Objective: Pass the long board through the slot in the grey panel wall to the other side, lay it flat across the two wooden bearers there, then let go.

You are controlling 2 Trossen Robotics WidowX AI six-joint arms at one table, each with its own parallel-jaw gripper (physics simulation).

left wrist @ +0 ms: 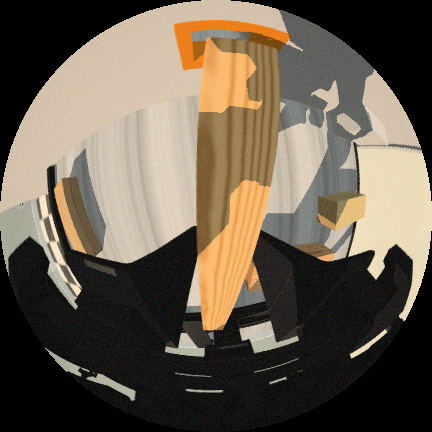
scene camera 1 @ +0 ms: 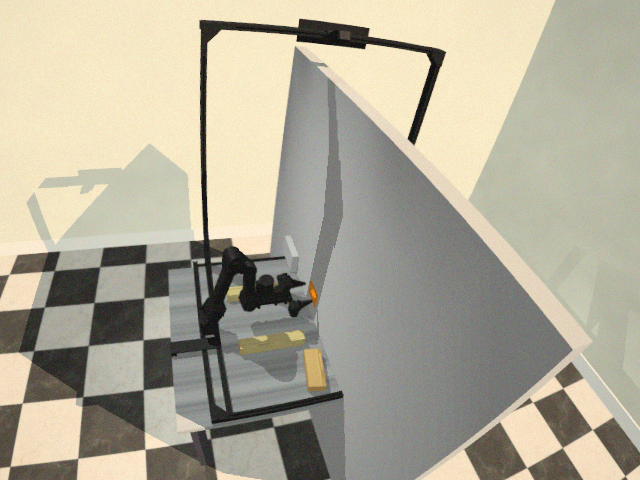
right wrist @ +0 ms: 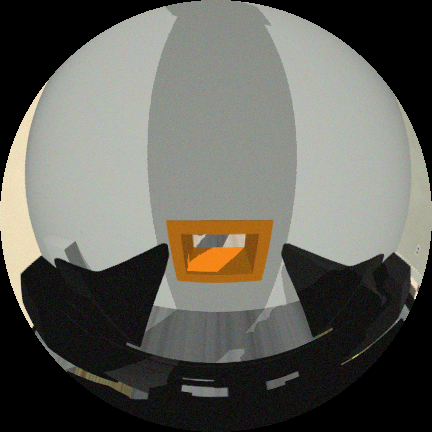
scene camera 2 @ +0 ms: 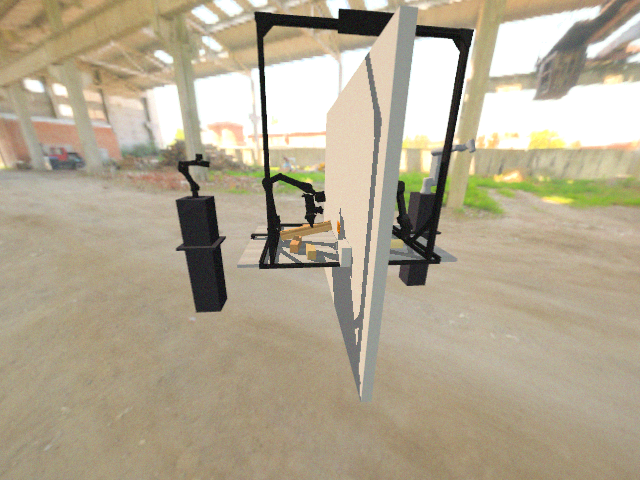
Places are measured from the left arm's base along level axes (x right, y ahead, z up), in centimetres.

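Where they show: left gripper, fingertip midpoint: [left wrist: 224,232] [scene camera 2: 312,227]; right gripper, fingertip midpoint: [scene camera 1: 309,292] [right wrist: 227,250]; right arm's base, link origin: [scene camera 1: 208,328] [scene camera 2: 404,236].
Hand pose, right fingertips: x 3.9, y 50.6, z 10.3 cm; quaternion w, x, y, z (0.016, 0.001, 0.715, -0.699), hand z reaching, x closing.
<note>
Each offset is from my right fingertips to the top centre of the thing. "spot": to the spot under its first point.
The long board [scene camera 2: 305,230] [left wrist: 235,150] is tilted, its wall-side end higher and a little short of the slot's orange frame @[spot: dy -2.1, dx +1.2, dz +1.1 cm] [scene camera 1: 313,287] [scene camera 2: 339,226] [left wrist: 184,47] [right wrist: 220,226]. In the left wrist view that end overlaps the frame. My left gripper [scene camera 2: 311,225] [left wrist: 224,232] is shut on the board. The grey panel wall [scene camera 1: 413,258] [scene camera 2: 356,155] [right wrist: 100,150] stands between the arms. My right gripper [scene camera 1: 309,292] [right wrist: 227,250] is open and empty, facing the slot; no board shows in the slot there. Two yellow bearers @[dy +18.0, dx -14.5, dz -7.8 cm] [scene camera 1: 272,342] @[dy +19.0, dx +11.8, dz -7.8 cm] [scene camera 1: 233,294] lie on that side, one partly behind the arm.
An orange-tan block @[dy +5.1, dx -29.2, dz -8.4 cm] [scene camera 1: 314,369] lies beside the wall on the right arm's side. On the left arm's side lie blocks @[dy -35.3, dx +9.0, dz -7.2 cm] [scene camera 2: 295,244] @[dy -27.0, dx +22.0, dz -7.2 cm] [scene camera 2: 310,251] near the board, and a long bar @[dy -21.9, dx -28.8, dz -7.8 cm] [left wrist: 80,220]. A pale piece [scene camera 1: 291,253] [scene camera 2: 345,253] stands at the wall. A black frame [scene camera 1: 204,129] [scene camera 2: 263,103] surrounds the table.
</note>
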